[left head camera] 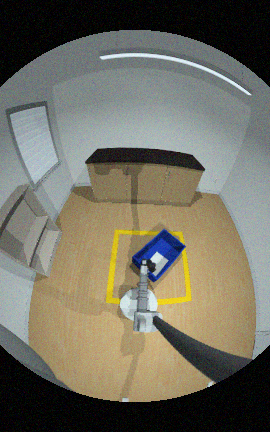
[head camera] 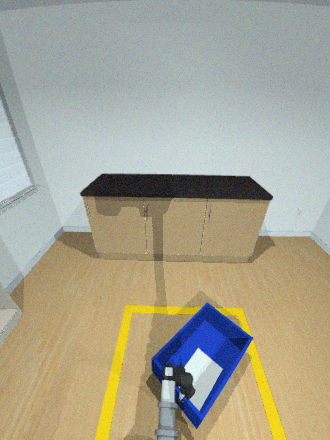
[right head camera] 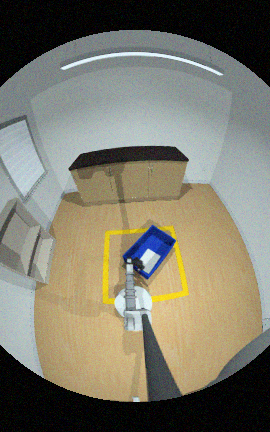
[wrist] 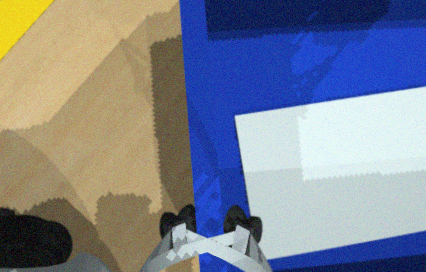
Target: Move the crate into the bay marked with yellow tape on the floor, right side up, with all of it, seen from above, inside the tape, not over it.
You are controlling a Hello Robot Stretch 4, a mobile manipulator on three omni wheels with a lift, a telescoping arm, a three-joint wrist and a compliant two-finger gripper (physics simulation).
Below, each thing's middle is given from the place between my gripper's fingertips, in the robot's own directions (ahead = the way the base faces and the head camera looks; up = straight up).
I see my gripper 16 cm short of the white box (head camera: pixel 205 372), 12 cm to the left of it and 15 cm above it.
